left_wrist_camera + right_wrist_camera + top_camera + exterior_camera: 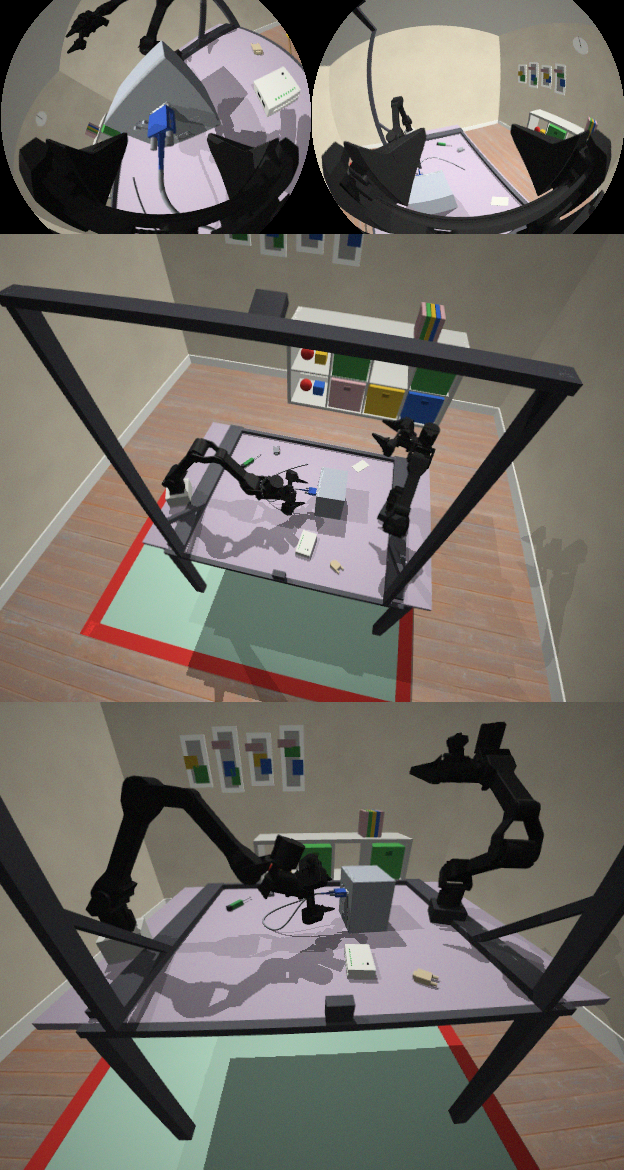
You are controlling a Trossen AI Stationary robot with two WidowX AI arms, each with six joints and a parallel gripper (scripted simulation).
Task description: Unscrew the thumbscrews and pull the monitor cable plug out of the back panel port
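Now: the blue plug 2 cm ahead of my left hand, 5 cm to the right of it and 1 cm below it. Also, from my left hand: back panel (5 cm ahead, 8 cm to the right, 4 cm below); grey box (4 cm ahead, 14 cm to the right, 4 cm below); white device (18 cm behind, 5 cm to the right, 11 cm below).
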